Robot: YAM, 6 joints.
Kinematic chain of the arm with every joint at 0, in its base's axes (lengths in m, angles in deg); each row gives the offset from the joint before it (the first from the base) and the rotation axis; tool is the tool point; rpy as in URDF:
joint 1: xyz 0 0 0.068 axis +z
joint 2: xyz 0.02 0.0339 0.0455 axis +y
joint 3: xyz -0.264 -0.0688 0 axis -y
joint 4: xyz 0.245 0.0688 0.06 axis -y
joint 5: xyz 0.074 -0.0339 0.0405 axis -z
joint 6: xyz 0.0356 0 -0.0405 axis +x
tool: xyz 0 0 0 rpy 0 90 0
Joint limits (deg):
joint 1: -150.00..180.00
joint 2: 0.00..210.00
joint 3: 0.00..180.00
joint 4: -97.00..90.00
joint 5: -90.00..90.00
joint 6: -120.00..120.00
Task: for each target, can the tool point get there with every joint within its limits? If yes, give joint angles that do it. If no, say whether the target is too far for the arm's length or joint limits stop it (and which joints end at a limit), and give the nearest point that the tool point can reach.
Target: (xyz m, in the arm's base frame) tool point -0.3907 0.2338 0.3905
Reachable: yes | joints 150.28 107.19 101.81 -0.96 15.29 -85.84
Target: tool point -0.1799 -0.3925 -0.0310
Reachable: yes | joints -115.49 145.66 66.74 42.60 -10.54 -27.05
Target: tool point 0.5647 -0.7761 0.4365
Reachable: no: too far | nearest point 0.3600 -0.4948 0.3169 | short by 0.368 m
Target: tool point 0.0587 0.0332 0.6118
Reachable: yes | joints 2.51 63.05 123.22 -47.28 -59.24 56.83
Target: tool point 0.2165 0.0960 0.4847
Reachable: yes | joints 27.73 70.34 93.05 -37.66 26.37 -20.18
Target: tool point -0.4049 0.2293 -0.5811
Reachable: no: too far | nearest point -0.3295 0.1866 -0.3562 | short by 0.241 m
